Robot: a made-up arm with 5 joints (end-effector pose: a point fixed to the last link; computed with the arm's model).
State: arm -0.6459 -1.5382 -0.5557 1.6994 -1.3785
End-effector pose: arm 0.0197 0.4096 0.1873 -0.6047 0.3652 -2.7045
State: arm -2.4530 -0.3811 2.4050 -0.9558 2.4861
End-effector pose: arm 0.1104 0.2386 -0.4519 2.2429 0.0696 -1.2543
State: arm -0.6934 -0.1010 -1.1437 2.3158 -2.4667
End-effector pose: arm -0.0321 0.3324 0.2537 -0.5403 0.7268 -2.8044
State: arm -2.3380 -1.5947 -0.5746 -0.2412 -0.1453
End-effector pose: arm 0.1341 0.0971 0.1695 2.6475 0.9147 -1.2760
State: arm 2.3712 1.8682 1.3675 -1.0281 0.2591
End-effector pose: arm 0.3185 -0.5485 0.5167 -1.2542 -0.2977 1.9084
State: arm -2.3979 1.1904 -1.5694 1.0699 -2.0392
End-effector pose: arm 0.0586 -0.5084 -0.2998 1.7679 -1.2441 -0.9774
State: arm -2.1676 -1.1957 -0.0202 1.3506 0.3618
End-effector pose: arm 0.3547 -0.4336 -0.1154 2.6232 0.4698 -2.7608
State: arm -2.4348 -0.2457 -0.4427 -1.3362 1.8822
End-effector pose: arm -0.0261 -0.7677 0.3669 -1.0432 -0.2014 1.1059
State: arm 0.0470 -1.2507 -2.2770 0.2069 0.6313
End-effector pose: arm -0.0190 0.0405 0.4878 -1.6356 0.1147 1.1181
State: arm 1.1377 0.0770 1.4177 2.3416 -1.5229
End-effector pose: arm 0.1542 0.1200 0.0612 2.0022 -0.4614 -2.4440
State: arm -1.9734 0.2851 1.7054 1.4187 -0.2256
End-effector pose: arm 0.2939 -0.3170 0.0790 -0.5352 0.2295 1.4596
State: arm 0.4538 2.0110 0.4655 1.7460 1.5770
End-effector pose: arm 0.0363 0.3634 -0.2987 1.9521 -0.3068 -0.4204
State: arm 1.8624 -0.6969 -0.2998 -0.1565 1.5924
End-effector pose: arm -0.1905 0.5068 0.3563 -3.0539 -0.5059 -0.2231
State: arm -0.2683 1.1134 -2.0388 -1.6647 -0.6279
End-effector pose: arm -0.1185 0.2860 -0.4602 1.9886 -0.8977 0.9522
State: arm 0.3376 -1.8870 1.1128 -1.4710 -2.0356
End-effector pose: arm -0.0859 0.3100 0.7145 -1.3786 0.8717 0.9253
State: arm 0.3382 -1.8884 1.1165 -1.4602 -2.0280
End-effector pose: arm -0.0821 0.3042 0.7157 -1.3579 0.8672 0.9433
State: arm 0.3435 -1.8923 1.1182 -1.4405 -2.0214
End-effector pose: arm -0.0798 0.2920 0.7185 -1.3291 0.8510 0.9743
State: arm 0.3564 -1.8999 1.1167 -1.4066 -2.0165
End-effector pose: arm -0.0797 0.2695 0.7236 -1.2900 0.8155 1.0235
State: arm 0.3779 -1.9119 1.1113 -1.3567 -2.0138
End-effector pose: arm -0.0818 0.2354 0.7297 -1.2456 0.7569 1.0883
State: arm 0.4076 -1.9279 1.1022 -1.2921 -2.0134
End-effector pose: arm -0.0853 0.1903 0.7347 -1.2036 0.6753 1.1614
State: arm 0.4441 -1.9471 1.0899 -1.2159 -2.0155
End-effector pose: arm -0.0891 0.1365 0.7361 -1.1713 0.5744 1.2362
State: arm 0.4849 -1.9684 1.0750 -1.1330 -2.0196
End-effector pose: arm -0.0922 0.0781 0.7317 -1.1527 0.4610 1.3075
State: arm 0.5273 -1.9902 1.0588 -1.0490 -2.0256
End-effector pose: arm -0.0940 0.0198 0.7211 -1.1485 0.3437 1.3731
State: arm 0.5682 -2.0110 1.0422 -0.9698 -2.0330
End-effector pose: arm -0.0944 -0.0337 0.7055 -1.1570 0.2317 1.4313
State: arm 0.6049 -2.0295 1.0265 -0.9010 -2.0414
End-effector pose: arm -0.0942 -0.0789 0.6875 -1.1744 0.1333 1.4808
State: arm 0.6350 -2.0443 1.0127 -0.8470 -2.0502
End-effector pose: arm -0.0942 -0.1135 0.6704 -1.1959 0.0548 1.5195
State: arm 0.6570 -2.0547 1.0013 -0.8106 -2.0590
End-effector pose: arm -0.0956 -0.1371 0.6569 -1.2174 -0.0003 1.5455
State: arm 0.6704 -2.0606 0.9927 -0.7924 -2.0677
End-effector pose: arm -0.0990 -0.1502 0.6488 -1.2356 -0.0314 1.5578
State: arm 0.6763 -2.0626 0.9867 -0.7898 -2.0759
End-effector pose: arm -0.1043 -0.1547 0.6461 -1.2491 -0.0421 1.5580
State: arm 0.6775 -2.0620 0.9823 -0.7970 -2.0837
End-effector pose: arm -0.1108 -0.1538 0.6468 -1.2593 -0.0401 1.5503
